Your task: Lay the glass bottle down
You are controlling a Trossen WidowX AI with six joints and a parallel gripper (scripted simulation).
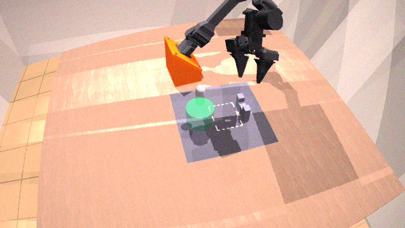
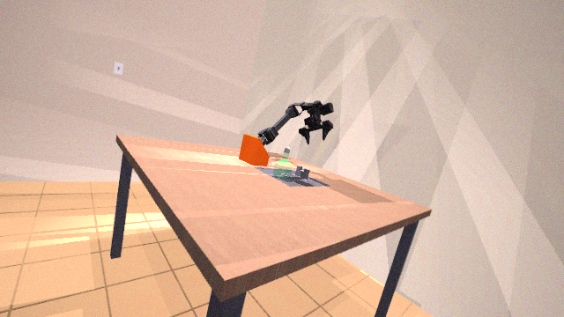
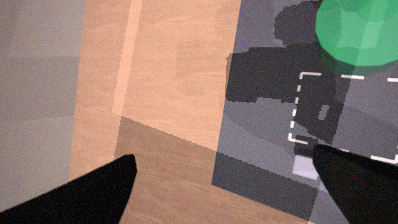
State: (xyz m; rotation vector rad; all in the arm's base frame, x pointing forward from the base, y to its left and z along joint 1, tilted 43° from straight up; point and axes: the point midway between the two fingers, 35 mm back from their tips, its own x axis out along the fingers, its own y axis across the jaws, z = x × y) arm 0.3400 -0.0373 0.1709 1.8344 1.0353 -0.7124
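The green glass bottle is 8 cm behind my gripper tip, 12 cm to the right of it and 12 cm below it. From my gripper tip the other things lie so: grey-blue mat (7 cm behind, 4 cm to the right, 21 cm below).
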